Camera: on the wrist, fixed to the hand. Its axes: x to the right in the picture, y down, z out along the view.
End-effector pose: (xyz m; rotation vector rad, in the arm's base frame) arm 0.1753 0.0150 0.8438 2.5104 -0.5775 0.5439
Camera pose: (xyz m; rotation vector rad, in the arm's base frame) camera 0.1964 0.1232 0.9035 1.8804 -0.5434 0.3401
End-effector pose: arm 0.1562 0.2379 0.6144 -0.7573 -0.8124 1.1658
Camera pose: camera 0.2804 0.2264 0.6270 -1.2842 -1.1689 0.8110
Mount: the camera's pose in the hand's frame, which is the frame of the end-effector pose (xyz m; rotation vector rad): 0.0144 -0.0725 -0.1013 -0.6507 0.0652 -0.0609
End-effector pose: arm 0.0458 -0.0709 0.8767 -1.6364 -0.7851 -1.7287
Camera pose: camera -0.0746 -0.1047 0.8855 -1.9565 -0.2408 -2.2171
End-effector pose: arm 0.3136 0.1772 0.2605 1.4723 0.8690 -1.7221
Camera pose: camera 0.3034 0.2999 0.2367 1.0662 1.3605 -1.2536
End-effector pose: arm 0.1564 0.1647 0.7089 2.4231 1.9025 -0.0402
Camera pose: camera 0.0877 0.2022 0.8069 1.9407 1.6603 0.5666
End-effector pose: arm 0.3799 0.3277 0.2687 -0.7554 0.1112 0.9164
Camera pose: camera 0.4656 0.2461 0.2273 -1.3835 -0.1626 0.8732
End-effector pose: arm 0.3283 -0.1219 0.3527 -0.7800 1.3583 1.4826
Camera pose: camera 0.3764 -0.2219 0.2944 -1.2683 0.8755 1.8851
